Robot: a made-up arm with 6 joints. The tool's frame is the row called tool.
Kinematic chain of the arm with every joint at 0, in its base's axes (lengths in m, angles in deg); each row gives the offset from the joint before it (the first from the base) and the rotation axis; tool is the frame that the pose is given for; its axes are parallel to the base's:
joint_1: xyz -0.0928 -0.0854 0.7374 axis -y
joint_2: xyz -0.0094 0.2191 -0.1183 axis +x
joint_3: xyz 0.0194 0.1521 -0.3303 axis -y
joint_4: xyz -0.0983 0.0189 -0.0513 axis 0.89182 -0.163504 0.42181
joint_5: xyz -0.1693 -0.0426 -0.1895 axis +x
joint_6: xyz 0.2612 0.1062 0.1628 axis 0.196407 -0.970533 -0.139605
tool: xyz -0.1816 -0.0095 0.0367
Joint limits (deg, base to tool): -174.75..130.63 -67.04..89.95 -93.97..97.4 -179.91..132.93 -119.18..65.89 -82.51..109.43
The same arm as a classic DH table. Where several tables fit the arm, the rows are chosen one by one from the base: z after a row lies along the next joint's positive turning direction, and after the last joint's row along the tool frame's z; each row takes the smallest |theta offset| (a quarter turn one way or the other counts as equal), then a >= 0, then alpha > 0; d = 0 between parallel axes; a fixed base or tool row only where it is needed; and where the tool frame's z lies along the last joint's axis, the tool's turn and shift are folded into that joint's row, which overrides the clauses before.
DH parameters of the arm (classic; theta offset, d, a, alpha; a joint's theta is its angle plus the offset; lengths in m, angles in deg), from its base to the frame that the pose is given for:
base (fixed): 0 0.7374 -0.0928 90
joint_1: -90 -0.1337 0.1183 -90
joint_2: 0 0.01 0.3303 90
joint_3: 25.31 -0.1526 0.0043 -80.59
joint_4: -70.93 -0.4688 0.1082 -26.9
joint_5: 77 0.4356 -0.146 78.67
joint_6: 88.38 -0.1578 -0.1799 -98.02
tool (fixed): -11.44 0.0329 0 0
Joint limits (deg, base to tool): -174.75..130.63 -67.04..89.95 -93.97..97.4 -179.91..132.93 -119.18..65.89 -82.51..109.43

